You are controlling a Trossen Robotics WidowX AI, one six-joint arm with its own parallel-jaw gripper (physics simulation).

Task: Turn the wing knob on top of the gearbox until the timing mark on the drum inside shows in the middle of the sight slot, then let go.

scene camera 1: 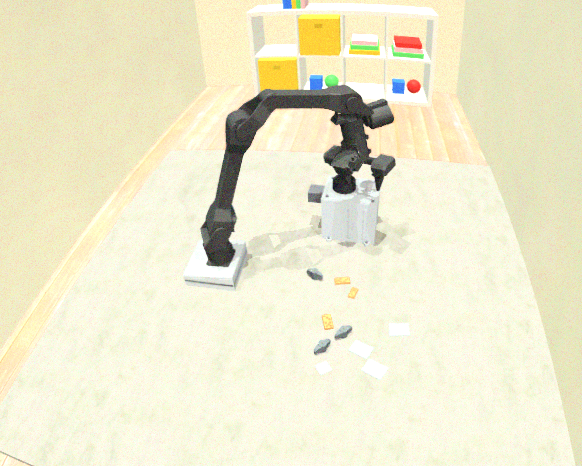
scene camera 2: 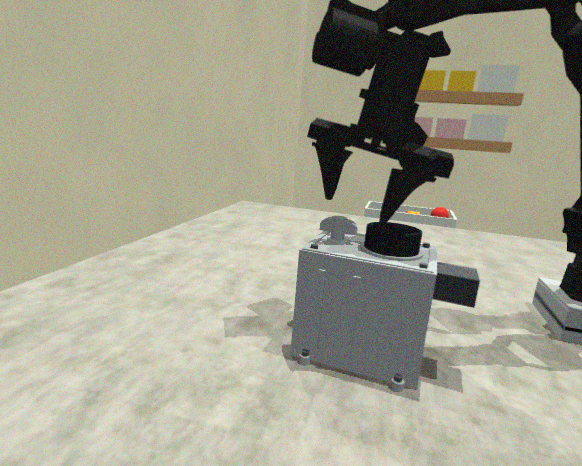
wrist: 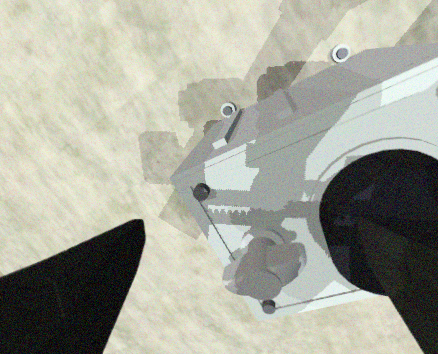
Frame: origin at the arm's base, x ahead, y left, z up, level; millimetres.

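Where they show: gripper, fingertip midpoint: [scene camera 1: 363, 187] [scene camera 2: 353, 210] [wrist: 250, 228]; arm's base, origin of the base link: [scene camera 1: 221, 257].
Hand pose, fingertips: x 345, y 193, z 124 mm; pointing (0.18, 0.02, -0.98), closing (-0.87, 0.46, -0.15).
Each offset is from my fingertips to the top centre of the thing. "spot": to the spot under its first point. Level surfaces: height alone.
The pale grey gearbox {56 mm back, 36 mm left, 0 mm up} [scene camera 1: 336, 220] [scene camera 2: 362, 315] [wrist: 230, 172] stands upright on the mat. Its grey wing knob {11 mm ahead, 35 mm left, 4 mm down} [scene camera 2: 338, 227] [wrist: 265, 270] sticks up near one end of the top, beside a wide black round cap {spot: 51 mm back, 6 mm left, 8 mm down} [scene camera 1: 344, 186] [scene camera 2: 393, 240] [wrist: 355, 200]. My gripper [scene camera 2: 356, 211] [wrist: 250, 228] is open and empty, pointing down above the top. In the scene camera 2 view one fingertip is high over the knob's outer side. The other overlaps the black cap's rim; I cannot tell whether it touches. The sight slot and timing mark cannot be made out.
A dark block {spot: 132 mm back, 18 mm left, 47 mm down} [scene camera 1: 315, 193] [scene camera 2: 456, 285] juts from the gearbox side. Dark stones {3 mm back, 349 mm right, 144 mm down} [scene camera 1: 343, 332], orange pieces {30 mm back, 180 mm right, 166 mm down} [scene camera 1: 342, 281] and white squares {79 mm ahead, 432 mm right, 169 mm down} [scene camera 1: 375, 369] lie on the mat {172 mm down} [scene camera 1: 150, 375]. A tray [scene camera 2: 367, 212] with a red ball [scene camera 2: 440, 213] is behind. Screws {26 mm ahead, 12 mm right, 31 mm down} [wrist: 201, 192] stand at the top's corners.
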